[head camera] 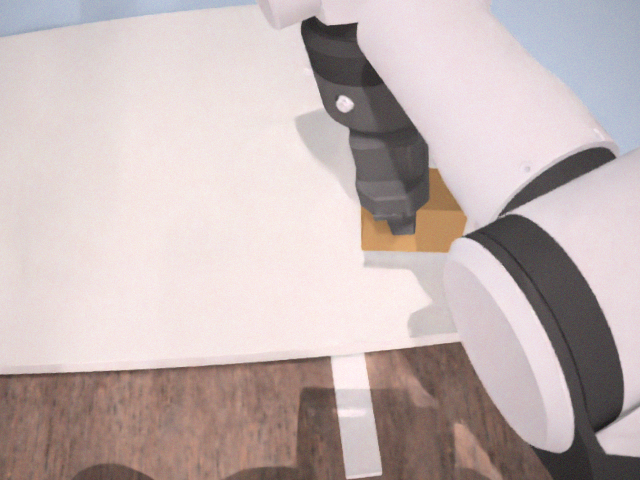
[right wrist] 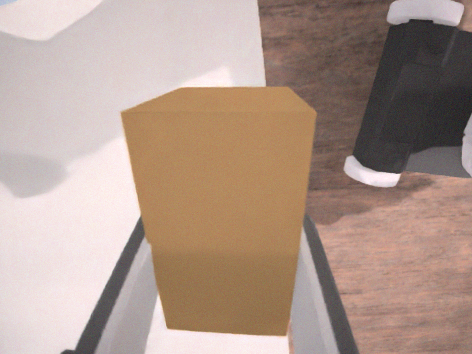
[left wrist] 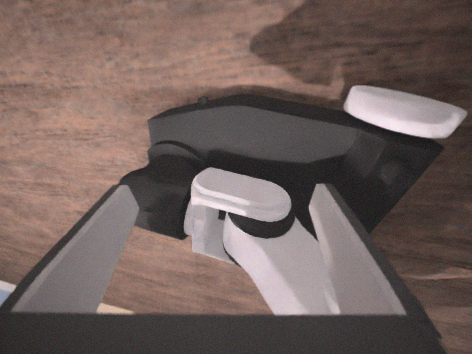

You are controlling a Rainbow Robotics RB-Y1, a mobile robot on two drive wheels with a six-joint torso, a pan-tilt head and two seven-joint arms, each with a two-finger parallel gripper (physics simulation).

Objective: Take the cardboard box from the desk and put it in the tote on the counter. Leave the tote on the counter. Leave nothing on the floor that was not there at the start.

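Pixels of known places: left gripper, fingertip midpoint: [left wrist: 222, 196]; right gripper, fingertip midpoint: [head camera: 404, 205] [right wrist: 228, 225]; robot's base at its link origin: [right wrist: 382, 96].
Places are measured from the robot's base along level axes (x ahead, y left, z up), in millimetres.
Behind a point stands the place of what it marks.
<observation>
The orange-brown cardboard box [head camera: 442, 229] @[x 474, y -54, z 927 mm] [right wrist: 225, 165] @[x 497, y -57, z 953 mm] is over the white desk [head camera: 180, 180] @[x 686, y 284, z 720 mm] [right wrist: 50, 265] @[x 820, y 282, z 721 mm], right of centre in the head view. A strip of shadow shows on the desk just below it, so it looks slightly raised. My right gripper [right wrist: 228, 225] @[x 496, y -19, z 929 mm] is shut on the box, with one finger on each side of it. In the head view the arm hides part of the box. My left gripper [left wrist: 222, 196] @[x -265, y 265, z 499 mm] is open and empty, high above the floor, away from the desk. The tote and the counter do not show in these views.
The desk's front edge crosses the head view, with brown wooden floor [head camera: 155, 418] @[x 574, y 462, z 1 mm] [left wrist: 100, 50] @[x -811, y 260, z 1 mm] [right wrist: 400, 290] @[x -464, y 1000, z 0 mm] beyond it. A white strip [head camera: 356, 434] lies on the floor. My dark wheeled base [left wrist: 260, 130] @[x -269, y 181, z 169 mm] [right wrist: 420, 100] @[x -29, y -20, z 191 mm] shows below both wrists.
</observation>
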